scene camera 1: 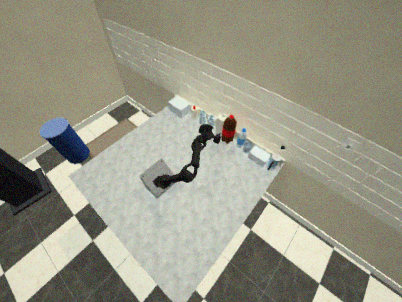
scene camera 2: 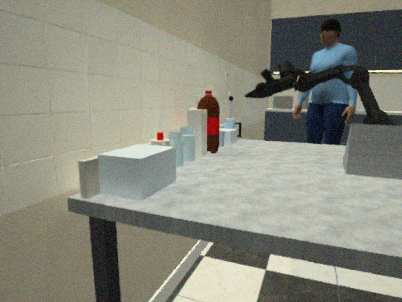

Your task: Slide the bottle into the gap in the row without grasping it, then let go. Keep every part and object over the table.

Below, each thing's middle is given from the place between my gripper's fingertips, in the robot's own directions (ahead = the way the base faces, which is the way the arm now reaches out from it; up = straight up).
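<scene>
The tall carton (scene camera 2: 197, 118) is 100 mm to the left of my hand and 150 mm below it, and it is also 200 mm ahead of my hand.
</scene>
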